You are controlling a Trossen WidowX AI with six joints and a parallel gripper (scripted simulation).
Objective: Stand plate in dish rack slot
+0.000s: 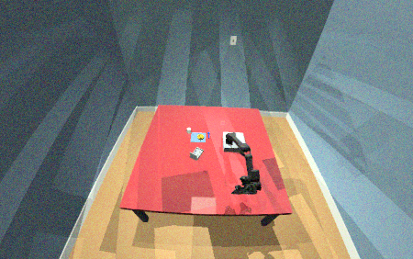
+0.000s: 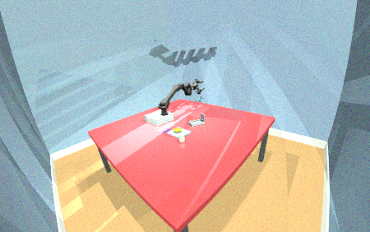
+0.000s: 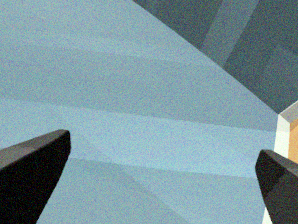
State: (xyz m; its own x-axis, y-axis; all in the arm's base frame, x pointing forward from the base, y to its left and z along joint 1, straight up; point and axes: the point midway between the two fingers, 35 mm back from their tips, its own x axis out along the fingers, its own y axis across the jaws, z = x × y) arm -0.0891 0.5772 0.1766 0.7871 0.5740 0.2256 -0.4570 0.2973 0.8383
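Now: gripper tip 650 mm to the left of the yellow plate, 350 mm short of it and 230 mm above it. Round my gripper tip: light blue mat: 650 mm to the right, 370 mm ahead, 250 mm below; dish rack: 430 mm to the right, 340 mm ahead, 230 mm below; blue spoon: 710 mm to the right, 280 mm ahead, 240 mm below.
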